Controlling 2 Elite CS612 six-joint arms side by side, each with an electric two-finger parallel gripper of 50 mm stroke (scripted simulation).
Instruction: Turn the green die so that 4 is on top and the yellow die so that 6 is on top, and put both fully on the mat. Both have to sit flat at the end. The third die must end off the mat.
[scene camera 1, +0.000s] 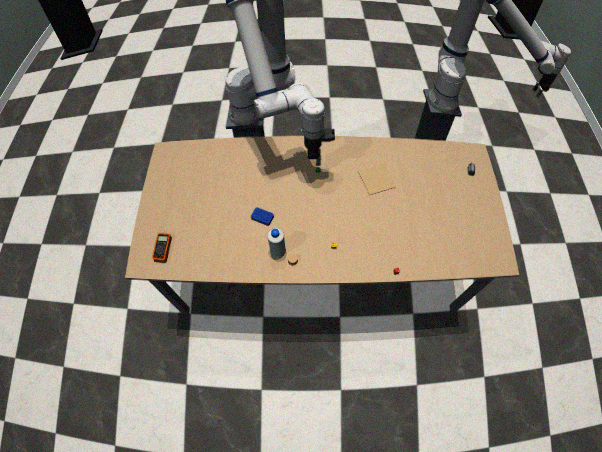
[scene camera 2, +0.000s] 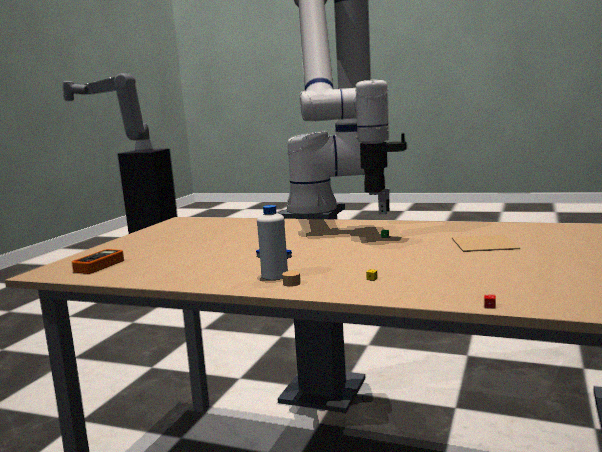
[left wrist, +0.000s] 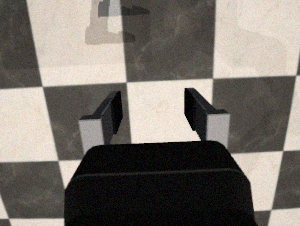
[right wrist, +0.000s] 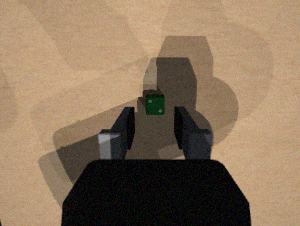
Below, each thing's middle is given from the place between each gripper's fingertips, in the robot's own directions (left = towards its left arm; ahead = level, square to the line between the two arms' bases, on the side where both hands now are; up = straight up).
Scene:
Now: the thin tan mat (scene camera 2: 492, 242) 8 cm ahead of my right hand (scene camera 2: 384, 212), 27 cm to the left of it and 9 cm below it. Also, from my right hand: multimeter (scene camera 2: 108, 257) (32 cm ahead, 73 cm to the right, 7 cm below).
I see the thin tan mat 1140 mm to the right of my left hand, 450 mm ahead of it and 170 mm below it.

